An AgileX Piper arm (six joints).
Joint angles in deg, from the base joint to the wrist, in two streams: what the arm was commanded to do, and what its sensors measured. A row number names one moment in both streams.
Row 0, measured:
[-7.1, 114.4, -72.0, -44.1, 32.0, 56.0]
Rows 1 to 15, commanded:
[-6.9, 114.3, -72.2, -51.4, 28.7, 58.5]
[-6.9, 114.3, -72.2, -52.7, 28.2, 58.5]
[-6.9, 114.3, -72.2, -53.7, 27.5, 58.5]
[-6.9, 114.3, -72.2, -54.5, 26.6, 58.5]
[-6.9, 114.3, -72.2, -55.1, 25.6, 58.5]
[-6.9, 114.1, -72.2, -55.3, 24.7, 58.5]
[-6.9, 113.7, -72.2, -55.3, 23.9, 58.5]
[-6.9, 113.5, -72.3, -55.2, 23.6, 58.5]
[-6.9, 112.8, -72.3, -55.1, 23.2, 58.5]
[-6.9, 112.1, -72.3, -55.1, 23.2, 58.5]
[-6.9, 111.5, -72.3, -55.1, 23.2, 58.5]
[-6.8, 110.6, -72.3, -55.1, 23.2, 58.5]
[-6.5, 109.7, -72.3, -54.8, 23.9, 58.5]
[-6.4, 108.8, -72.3, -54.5, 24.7, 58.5]
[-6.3, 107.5, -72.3, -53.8, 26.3, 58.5]
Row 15, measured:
[-6.8, 111.6, -72.0, -54.2, 23.8, 58.1]
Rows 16 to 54, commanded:
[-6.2, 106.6, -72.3, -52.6, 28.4, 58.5]
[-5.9, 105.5, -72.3, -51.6, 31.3, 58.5]
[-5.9, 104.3, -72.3, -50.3, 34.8, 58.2]
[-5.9, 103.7, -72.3, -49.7, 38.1, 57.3]
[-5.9, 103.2, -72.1, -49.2, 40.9, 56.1]
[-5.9, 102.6, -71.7, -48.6, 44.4, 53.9]
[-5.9, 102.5, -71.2, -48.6, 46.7, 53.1]
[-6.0, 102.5, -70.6, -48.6, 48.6, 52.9]
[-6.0, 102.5, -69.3, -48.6, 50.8, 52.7]
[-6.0, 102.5, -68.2, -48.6, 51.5, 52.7]
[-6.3, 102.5, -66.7, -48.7, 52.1, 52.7]
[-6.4, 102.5, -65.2, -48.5, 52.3, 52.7]
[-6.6, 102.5, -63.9, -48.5, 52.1, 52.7]
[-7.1, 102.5, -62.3, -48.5, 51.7, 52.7]
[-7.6, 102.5, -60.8, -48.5, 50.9, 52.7]
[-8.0, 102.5, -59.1, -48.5, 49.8, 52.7]
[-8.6, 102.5, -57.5, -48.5, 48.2, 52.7]
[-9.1, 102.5, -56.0, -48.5, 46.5, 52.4]
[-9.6, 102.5, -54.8, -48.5, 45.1, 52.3]
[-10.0, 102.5, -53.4, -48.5, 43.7, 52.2]
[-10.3, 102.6, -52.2, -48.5, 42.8, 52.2]
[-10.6, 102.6, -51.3, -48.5, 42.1, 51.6]
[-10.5, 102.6, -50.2, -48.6, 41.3, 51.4]
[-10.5, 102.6, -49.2, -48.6, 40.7, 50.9]
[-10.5, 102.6, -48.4, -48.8, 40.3, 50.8]
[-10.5, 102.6, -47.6, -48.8, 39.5, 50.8]
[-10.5, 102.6, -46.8, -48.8, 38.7, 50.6]
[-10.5, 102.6, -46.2, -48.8, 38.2, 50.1]
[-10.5, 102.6, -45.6, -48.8, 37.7, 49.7]
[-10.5, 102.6, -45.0, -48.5, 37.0, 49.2]
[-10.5, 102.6, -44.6, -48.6, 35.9, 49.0]
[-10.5, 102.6, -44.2, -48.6, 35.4, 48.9]
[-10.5, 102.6, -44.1, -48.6, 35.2, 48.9]
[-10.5, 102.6, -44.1, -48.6, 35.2, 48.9]
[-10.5, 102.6, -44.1, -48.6, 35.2, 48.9]
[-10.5, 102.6, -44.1, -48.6, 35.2, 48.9]
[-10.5, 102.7, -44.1, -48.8, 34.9, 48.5]
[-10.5, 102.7, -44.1, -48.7, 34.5, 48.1]
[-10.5, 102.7, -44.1, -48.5, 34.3, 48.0]
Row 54, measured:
[-10.3, 102.7, -44.3, -48.6, 35.9, 49.4]
